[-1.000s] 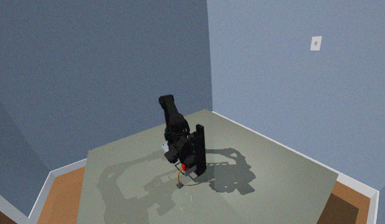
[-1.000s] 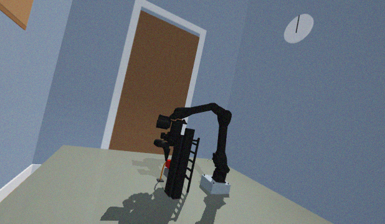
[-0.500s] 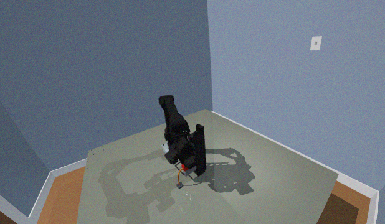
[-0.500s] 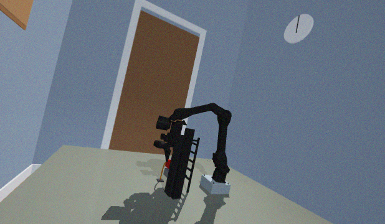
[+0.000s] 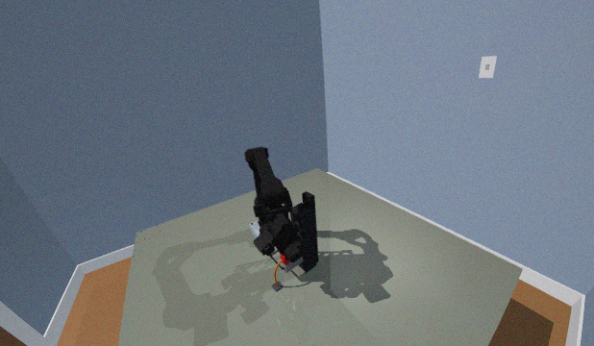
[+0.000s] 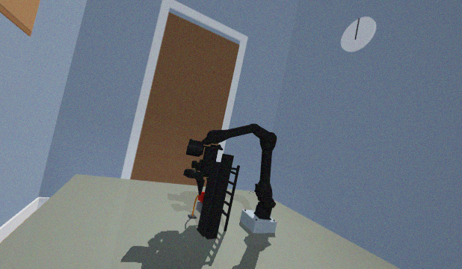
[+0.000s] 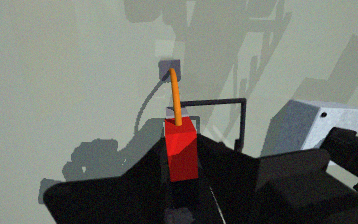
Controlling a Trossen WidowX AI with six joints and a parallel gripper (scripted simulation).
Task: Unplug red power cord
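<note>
Now: gripper tip 10 mm past the red plug and 30 mm to the right of it.
</note>
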